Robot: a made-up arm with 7 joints. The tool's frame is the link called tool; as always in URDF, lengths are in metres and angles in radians. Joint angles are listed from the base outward. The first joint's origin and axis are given. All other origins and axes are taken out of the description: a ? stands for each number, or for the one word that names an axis. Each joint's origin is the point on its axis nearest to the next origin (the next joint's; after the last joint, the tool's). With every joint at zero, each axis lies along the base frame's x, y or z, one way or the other. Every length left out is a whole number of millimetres.
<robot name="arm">
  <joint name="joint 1" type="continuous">
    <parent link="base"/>
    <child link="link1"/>
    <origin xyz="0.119 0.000 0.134" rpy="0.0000 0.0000 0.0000"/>
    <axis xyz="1 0 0"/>
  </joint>
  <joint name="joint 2" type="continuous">
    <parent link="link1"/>
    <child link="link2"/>
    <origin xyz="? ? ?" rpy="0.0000 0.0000 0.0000"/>
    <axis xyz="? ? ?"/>
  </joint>
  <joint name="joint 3" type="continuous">
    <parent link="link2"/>
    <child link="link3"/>
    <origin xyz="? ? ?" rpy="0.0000 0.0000 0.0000"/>
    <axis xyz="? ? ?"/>
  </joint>
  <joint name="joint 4" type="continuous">
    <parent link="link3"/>
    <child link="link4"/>
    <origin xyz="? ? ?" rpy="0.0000 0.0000 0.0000"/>
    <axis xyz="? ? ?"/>
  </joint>
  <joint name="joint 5" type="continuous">
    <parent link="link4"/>
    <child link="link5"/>
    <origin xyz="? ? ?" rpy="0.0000 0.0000 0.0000"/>
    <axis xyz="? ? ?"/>
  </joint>
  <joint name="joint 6" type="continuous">
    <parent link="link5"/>
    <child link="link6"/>
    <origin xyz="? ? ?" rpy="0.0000 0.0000 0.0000"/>
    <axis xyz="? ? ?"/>
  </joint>
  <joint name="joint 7" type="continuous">
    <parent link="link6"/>
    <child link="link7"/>
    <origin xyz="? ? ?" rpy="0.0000 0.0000 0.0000"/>
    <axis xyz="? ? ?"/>
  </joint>
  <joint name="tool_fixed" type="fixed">
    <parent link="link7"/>
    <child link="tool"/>
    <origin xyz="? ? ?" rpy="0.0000 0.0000 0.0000"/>
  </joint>
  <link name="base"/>
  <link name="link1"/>
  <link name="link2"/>
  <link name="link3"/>
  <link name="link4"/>
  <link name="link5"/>
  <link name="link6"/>
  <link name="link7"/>
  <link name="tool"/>
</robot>
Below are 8 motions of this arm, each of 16 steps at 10 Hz.
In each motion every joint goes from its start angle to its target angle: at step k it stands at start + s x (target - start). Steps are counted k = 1, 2, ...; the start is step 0. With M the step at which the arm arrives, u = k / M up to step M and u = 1 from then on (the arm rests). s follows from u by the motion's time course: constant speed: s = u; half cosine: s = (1 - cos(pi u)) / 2; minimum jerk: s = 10 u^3 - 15 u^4 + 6 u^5.
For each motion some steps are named. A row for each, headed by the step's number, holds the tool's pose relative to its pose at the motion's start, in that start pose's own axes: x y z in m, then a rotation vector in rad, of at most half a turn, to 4 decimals.
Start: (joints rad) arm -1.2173 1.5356 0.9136 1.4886 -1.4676 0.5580 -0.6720
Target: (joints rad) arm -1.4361 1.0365 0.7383 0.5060 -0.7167 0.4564 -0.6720
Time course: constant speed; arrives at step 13
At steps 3, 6, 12, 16:
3: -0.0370 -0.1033 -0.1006 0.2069 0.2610 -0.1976
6: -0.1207 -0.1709 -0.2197 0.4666 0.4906 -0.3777
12: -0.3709 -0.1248 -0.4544 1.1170 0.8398 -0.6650
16: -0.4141 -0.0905 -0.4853 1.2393 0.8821 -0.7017

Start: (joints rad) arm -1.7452 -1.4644 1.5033 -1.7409 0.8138 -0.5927 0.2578
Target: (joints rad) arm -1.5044 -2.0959 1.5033 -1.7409 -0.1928 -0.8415 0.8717
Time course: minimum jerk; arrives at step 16
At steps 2, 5, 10, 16:
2: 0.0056 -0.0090 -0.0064 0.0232 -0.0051 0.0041
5: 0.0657 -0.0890 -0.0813 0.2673 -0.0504 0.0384
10: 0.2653 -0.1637 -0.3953 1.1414 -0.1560 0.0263
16: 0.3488 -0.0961 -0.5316 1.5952 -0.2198 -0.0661

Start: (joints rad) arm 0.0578 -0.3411 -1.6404 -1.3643 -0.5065 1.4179 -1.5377
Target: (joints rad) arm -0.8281 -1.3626 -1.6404 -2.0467 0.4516 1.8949 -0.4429
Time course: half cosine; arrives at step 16
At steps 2, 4, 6, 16:
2: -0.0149 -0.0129 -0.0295 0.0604 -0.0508 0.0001
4: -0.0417 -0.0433 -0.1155 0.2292 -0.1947 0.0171
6: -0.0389 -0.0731 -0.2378 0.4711 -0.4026 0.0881
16: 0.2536 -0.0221 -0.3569 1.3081 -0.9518 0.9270

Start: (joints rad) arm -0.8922 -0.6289 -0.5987 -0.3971 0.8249 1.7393 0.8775
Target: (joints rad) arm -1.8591 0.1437 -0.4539 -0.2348 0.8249 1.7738 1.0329
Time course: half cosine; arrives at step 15
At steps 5, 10, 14, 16:
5: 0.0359 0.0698 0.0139 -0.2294 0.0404 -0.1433
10: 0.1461 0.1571 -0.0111 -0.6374 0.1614 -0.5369
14: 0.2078 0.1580 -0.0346 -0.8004 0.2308 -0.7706
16: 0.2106 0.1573 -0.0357 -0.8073 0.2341 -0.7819

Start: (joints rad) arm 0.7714 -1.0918 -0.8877 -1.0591 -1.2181 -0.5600 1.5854
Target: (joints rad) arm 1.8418 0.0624 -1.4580 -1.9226 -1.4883 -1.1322 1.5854
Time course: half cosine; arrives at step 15
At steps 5, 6, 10, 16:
5: 0.0040 -0.0019 -0.0663 0.1925 -0.6368 -0.1201
6: 0.0141 -0.0026 -0.0821 0.2284 -0.9008 -0.1565
10: 0.0546 -0.0205 -0.0631 0.1569 -2.0819 -0.1445
16: 0.0237 -0.0192 -0.0028 -0.0507 -2.7930 0.1131

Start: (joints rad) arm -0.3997 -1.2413 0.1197 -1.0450 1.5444 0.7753 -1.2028
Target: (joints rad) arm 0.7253 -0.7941 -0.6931 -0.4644 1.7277 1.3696 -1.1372
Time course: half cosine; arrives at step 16
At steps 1, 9, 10, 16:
1: 0.0048 -0.0001 0.0019 -0.0021 -0.0013 0.0056
9: 0.2416 0.0371 0.0523 -0.0487 -0.2131 0.3425
10: 0.2694 0.0459 0.0506 -0.0345 -0.2677 0.3937
16: 0.3494 0.0721 0.0318 0.0711 -0.4737 0.5532

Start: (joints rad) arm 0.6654 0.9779 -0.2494 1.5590 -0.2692 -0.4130 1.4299
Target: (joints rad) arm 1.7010 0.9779 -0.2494 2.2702 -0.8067 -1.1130 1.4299
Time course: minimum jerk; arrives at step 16
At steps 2, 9, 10, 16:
2: 0.0027 -0.0034 -0.0036 -0.0037 -0.0078 -0.0052
9: 0.0388 -0.1667 -0.1430 -0.0927 -0.1997 -0.1693
10: 0.0290 -0.1976 -0.1681 -0.0927 -0.2185 -0.1980
16: -0.0189 -0.2643 -0.2298 -0.0651 -0.2551 -0.2808

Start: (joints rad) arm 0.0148 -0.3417 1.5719 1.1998 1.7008 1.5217 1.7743
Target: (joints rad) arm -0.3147 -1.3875 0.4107 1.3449 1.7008 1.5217 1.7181
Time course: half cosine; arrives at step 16
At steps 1, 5, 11, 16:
1: 0.0004 0.0024 -0.0055 0.0120 0.0086 -0.0019
5: -0.0030 0.0687 -0.1200 0.2906 0.1813 -0.0653
11: -0.0393 0.3488 -0.2786 1.0834 0.4725 -0.4242
16: -0.0188 0.4688 -0.2753 1.3943 0.5237 -0.6485

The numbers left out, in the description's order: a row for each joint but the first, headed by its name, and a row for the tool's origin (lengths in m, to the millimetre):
joint 2: xyz 0.000 0.049 0.181, axis 0 -1 0
joint 3: xyz 0.249 0.000 -0.274, axis 0 0 1
joint 4: xyz -0.036 0.000 0.000, axis -1 0 0
joint 5: xyz 0.000 0.127 0.384, axis 0 1 0
joint 6: xyz 0.002 0.000 0.121, axis 0 0 1
joint 7: xyz -0.148 -0.008 0.000, axis 1 0 0
tool: xyz 0.000 -0.324 0.114

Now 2 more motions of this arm.
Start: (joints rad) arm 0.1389 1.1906 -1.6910 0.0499 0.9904 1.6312 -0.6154
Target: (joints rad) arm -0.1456 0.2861 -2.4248 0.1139 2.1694 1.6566 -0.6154
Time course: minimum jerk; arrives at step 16
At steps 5, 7, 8, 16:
5: -0.0339 -0.0191 -0.1180 0.1634 0.0963 -0.1584
7: -0.1073 -0.0157 -0.2351 0.3081 0.1531 -0.3605
8: -0.1586 -0.0034 -0.2922 0.3703 0.1581 -0.4798
16: -0.3798 0.0882 -0.4823 0.4744 -0.0490 -0.9252

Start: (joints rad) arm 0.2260 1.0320 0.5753 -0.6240 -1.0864 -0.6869 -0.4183
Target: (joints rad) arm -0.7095 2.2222 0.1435 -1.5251 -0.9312 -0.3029 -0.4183
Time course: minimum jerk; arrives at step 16
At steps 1, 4, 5, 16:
1: 0.0007 0.0001 -0.0004 0.0013 -0.0004 0.0019
4: 0.0323 0.0045 -0.0192 0.0676 -0.0123 0.0899
5: 0.0573 0.0092 -0.0370 0.1254 -0.0136 0.1572
16: 0.2267 0.2969 -0.4967 1.0351 0.4669 0.8260

